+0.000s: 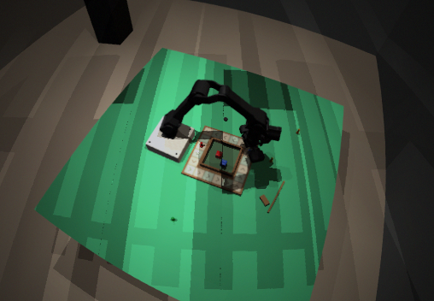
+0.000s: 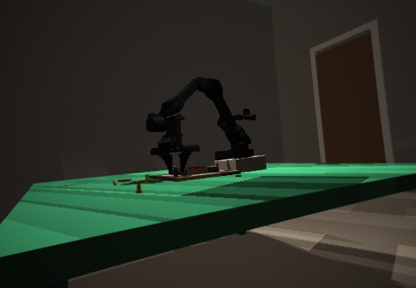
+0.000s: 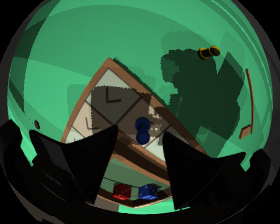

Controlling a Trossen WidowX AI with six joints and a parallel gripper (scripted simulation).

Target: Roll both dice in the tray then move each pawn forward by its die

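My gripper tip is now right at the blue pawn. Also, from my gripper tip: red pawn 22 cm behind, 2 cm to the right; yellow pawn 12 cm ahead, 1 cm to the right, 1 cm below; tray 12 cm behind, 5 cm to the right, 2 cm below.
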